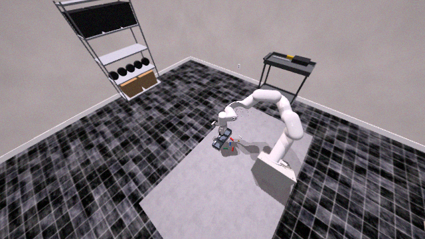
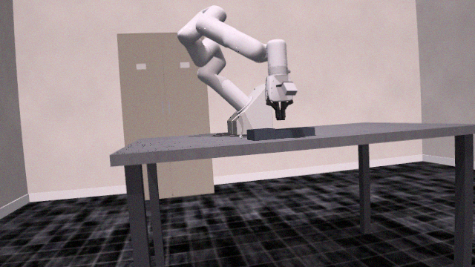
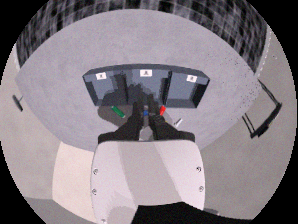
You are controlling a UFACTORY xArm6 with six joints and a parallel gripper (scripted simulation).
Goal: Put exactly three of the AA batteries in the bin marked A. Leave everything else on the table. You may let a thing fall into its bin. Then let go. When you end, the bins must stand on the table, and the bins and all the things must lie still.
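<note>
The dark two-compartment bin lies 7 cm below my hand. Also, from my hand: green AA battery: 11 cm behind, 8 cm below, 6 cm to the left; then red battery: 8 cm below, 8 cm behind, 6 cm to the right; then blue AA battery: 11 cm behind, 8 cm below, 1 cm to the right.
</note>
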